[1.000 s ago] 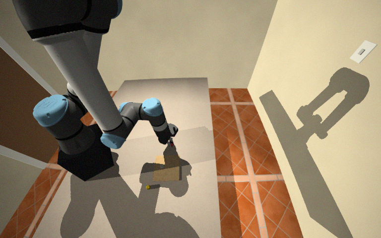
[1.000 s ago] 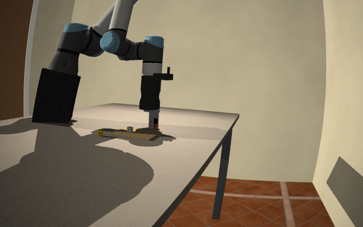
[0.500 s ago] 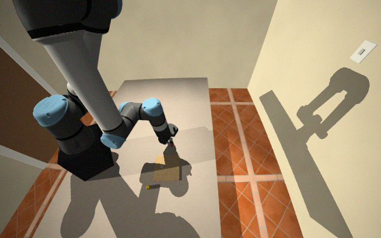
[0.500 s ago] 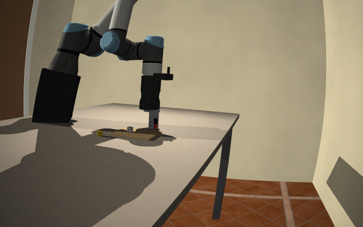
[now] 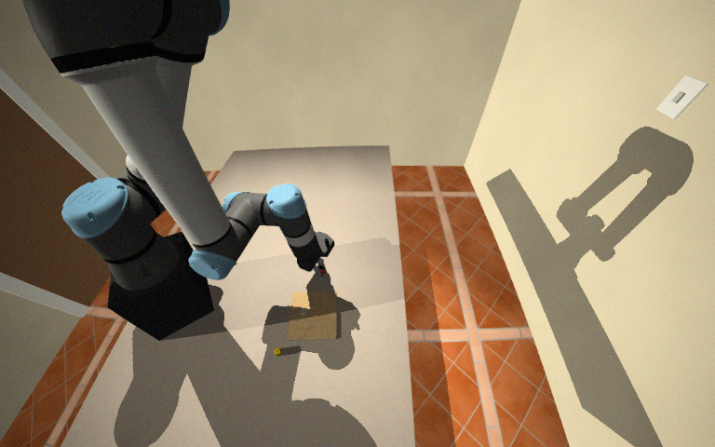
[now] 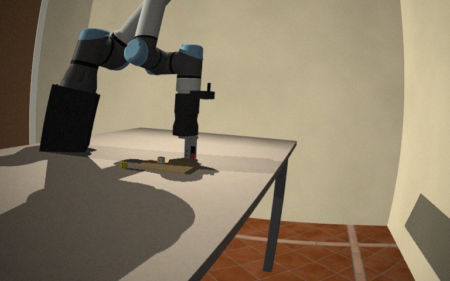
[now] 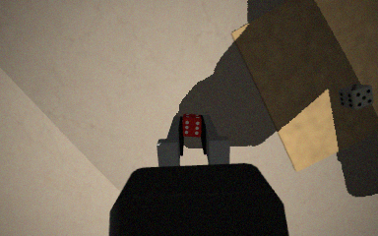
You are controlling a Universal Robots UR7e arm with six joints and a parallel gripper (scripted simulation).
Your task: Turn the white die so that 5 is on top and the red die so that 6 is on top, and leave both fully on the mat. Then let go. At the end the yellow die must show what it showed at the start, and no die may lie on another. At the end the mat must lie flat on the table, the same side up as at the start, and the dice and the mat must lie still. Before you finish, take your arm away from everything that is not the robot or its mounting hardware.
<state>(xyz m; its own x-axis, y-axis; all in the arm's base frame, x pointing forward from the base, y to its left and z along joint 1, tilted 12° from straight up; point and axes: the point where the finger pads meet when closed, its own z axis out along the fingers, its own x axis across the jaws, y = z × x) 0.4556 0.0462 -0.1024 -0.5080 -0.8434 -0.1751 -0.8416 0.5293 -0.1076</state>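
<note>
The tan mat is 3 cm behind my hand, 13 cm to the right of it and 2 cm below it. Round my hand: white die 5 cm behind, 13 cm to the right, 1 cm below; then yellow die 12 cm behind, 23 cm to the right, 1 cm below; then red die 1 cm below.
</note>
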